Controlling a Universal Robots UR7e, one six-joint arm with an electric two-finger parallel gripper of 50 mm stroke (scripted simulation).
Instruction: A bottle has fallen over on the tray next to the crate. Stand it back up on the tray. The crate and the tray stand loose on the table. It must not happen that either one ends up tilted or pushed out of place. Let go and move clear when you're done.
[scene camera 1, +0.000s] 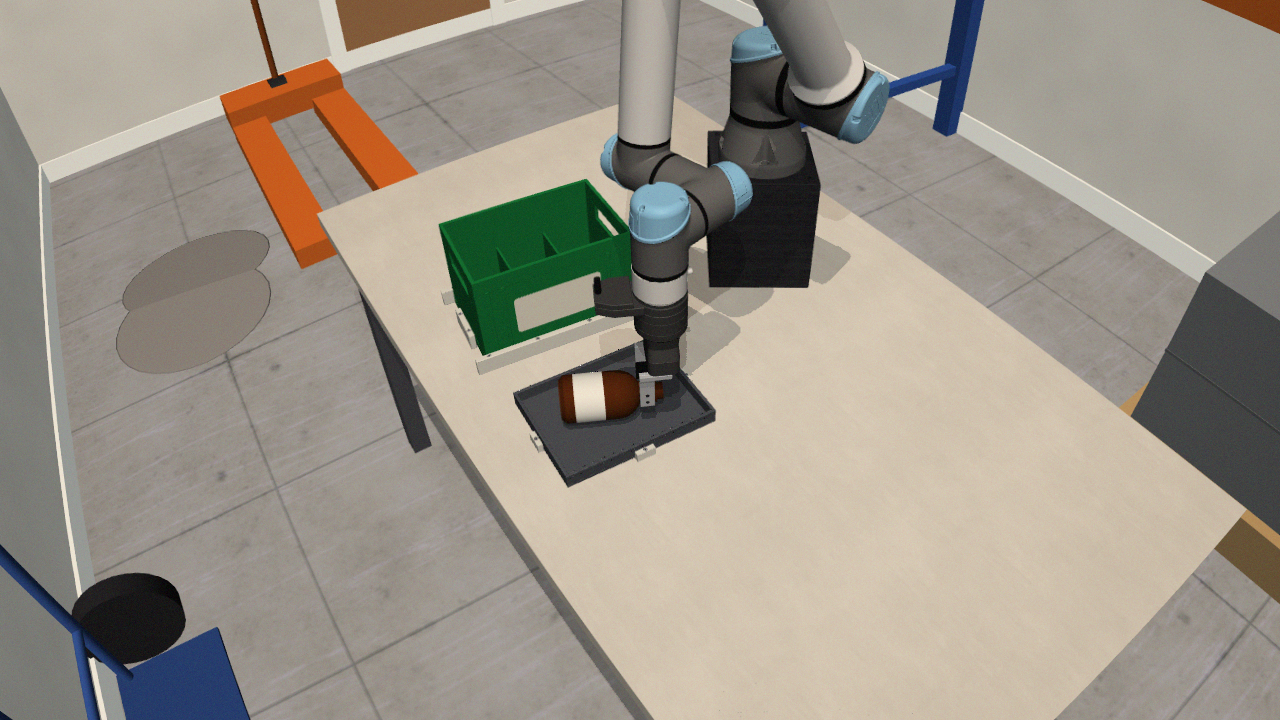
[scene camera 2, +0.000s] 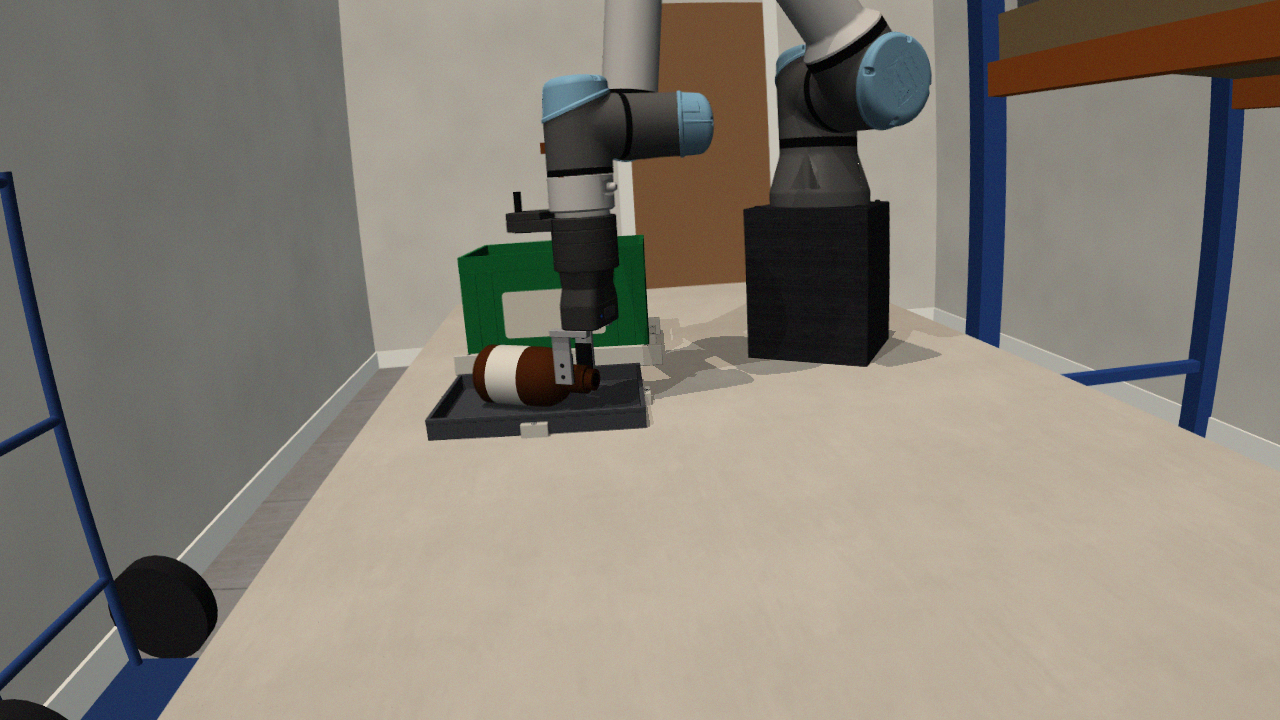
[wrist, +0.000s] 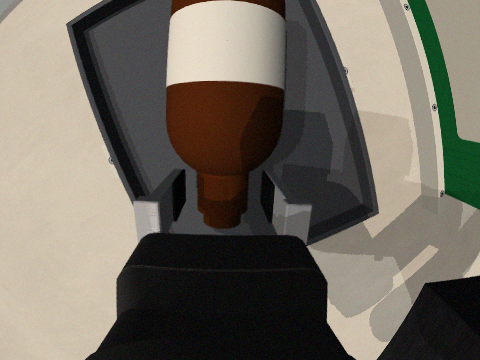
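My gripper (scene camera 2: 576, 376) is visible, with further views of the gripper (scene camera 1: 645, 390) and the gripper (wrist: 223, 186). A brown bottle (scene camera 2: 508, 374) is present; scene camera 1 shows the bottle (scene camera 1: 604, 395), and the wrist view shows the bottle (wrist: 225, 83). A dark grey tray (scene camera 1: 683, 409) is visible also as the tray (scene camera 2: 619, 403) and, in the wrist view, the tray (wrist: 321, 156).
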